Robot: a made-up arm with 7 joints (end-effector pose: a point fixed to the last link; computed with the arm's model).
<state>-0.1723 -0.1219 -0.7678 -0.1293 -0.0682 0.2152 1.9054</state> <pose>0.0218 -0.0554 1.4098 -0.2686 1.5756 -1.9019</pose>
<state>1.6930 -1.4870 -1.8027 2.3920 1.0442 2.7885 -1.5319</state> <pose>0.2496 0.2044 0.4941 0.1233 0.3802 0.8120</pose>
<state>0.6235 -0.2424 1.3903 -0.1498 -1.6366 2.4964 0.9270</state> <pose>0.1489 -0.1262 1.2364 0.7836 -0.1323 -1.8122</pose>
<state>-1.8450 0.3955 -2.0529 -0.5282 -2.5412 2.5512 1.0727</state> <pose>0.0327 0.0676 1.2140 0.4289 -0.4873 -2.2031</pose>
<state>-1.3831 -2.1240 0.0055 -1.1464 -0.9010 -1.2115 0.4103</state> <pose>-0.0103 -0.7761 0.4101 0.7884 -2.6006 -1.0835</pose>
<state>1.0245 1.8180 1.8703 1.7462 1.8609 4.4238 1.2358</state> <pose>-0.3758 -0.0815 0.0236 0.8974 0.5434 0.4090</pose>
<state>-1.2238 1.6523 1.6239 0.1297 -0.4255 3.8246 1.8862</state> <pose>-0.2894 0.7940 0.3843 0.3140 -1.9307 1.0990</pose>
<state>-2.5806 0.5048 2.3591 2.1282 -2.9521 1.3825 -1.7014</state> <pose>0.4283 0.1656 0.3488 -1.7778 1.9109 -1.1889</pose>
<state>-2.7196 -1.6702 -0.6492 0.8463 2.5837 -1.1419 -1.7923</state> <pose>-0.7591 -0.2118 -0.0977 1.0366 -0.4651 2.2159</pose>
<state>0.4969 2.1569 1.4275 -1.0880 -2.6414 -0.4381 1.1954</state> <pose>-0.1057 -0.6672 -0.1239 -0.2027 0.5017 0.0106</pose>
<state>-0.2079 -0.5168 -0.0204 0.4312 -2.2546 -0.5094 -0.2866</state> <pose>0.5963 -0.1093 1.2142 0.9610 -1.0312 -0.3671</pose>
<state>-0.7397 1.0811 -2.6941 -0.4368 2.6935 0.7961 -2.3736</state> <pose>-0.6808 0.4433 0.9979 -0.0214 0.1411 -0.1225</pose>
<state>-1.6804 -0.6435 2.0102 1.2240 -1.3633 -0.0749 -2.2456</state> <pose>0.3437 -0.3312 1.1459 1.2468 2.0615 -0.4912</pose>
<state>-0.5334 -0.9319 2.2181 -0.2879 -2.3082 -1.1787 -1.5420</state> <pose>0.5124 -0.6639 0.8285 -2.2525 -0.9359 0.3327</pose>
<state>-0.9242 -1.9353 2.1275 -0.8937 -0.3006 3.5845 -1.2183</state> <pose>0.1451 -0.6108 -0.0341 -0.2102 -1.1134 -0.6717</pose>
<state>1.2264 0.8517 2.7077 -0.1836 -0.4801 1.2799 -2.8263</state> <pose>-0.0553 -0.5933 1.1460 0.8475 0.7768 -2.3609</pose>
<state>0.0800 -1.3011 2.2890 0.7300 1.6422 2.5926 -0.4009</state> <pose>0.5855 0.2443 0.7929 -1.0965 1.5837 0.7870</pose>
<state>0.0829 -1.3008 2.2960 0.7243 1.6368 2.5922 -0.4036</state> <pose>0.5867 0.2439 0.7941 -1.0922 1.5812 0.7875</pose>
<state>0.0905 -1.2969 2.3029 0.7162 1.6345 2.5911 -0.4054</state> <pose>0.5860 0.2458 0.7975 -1.0894 1.5754 0.7933</pose>
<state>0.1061 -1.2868 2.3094 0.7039 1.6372 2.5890 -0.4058</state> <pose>0.5820 0.2515 0.8048 -1.0893 1.5639 0.8077</pose>
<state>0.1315 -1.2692 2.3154 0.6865 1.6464 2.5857 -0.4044</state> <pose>0.5737 0.2616 0.8169 -1.0924 1.5455 0.8336</pose>
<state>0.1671 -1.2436 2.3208 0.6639 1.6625 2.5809 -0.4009</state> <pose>0.5602 0.2758 0.8340 -1.0985 1.5194 0.8719</pose>
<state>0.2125 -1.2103 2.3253 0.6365 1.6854 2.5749 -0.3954</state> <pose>0.5412 0.2932 0.8557 -1.1077 1.4858 0.9228</pose>
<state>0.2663 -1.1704 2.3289 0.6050 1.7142 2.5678 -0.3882</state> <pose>0.5165 0.3121 0.8813 -1.1191 1.4455 0.9852</pose>
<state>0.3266 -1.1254 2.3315 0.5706 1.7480 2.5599 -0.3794</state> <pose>0.4867 0.3308 0.9096 -1.1320 1.3998 1.0578</pose>
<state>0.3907 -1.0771 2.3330 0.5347 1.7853 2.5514 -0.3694</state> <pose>0.4528 0.3472 0.9393 -1.1453 1.3503 1.1378</pose>
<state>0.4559 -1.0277 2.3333 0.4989 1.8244 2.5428 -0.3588</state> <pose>0.4165 0.3600 0.9689 -1.1586 1.2989 1.2216</pose>
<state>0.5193 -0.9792 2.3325 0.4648 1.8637 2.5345 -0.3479</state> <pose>0.3798 0.3683 0.9970 -1.1712 1.2477 1.3059</pose>
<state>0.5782 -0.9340 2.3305 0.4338 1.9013 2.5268 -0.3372</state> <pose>0.3450 0.3724 1.0224 -1.1825 1.1994 1.3862</pose>
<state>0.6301 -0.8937 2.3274 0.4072 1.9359 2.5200 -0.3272</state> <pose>0.3138 0.3729 1.0442 -1.1925 1.1558 1.4588</pose>
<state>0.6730 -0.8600 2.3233 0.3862 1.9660 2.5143 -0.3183</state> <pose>0.2875 0.3710 1.0618 -1.2012 1.1187 1.5199</pose>
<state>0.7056 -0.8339 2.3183 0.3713 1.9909 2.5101 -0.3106</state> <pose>0.2670 0.3681 1.0750 -1.2087 1.0900 1.5675</pose>
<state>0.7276 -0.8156 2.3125 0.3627 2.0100 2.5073 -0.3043</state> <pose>0.2523 0.3654 1.0839 -1.2153 1.0699 1.6001</pose>
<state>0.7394 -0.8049 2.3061 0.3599 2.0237 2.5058 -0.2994</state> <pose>0.2431 0.3636 1.0888 -1.2208 1.0587 1.6183</pose>
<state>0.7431 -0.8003 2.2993 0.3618 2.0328 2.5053 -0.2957</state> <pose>0.2382 0.3629 1.0905 -1.2257 1.0545 1.6248</pose>
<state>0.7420 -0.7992 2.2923 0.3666 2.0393 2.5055 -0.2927</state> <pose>0.2358 0.3628 1.0905 -1.2304 1.0544 1.6244</pose>
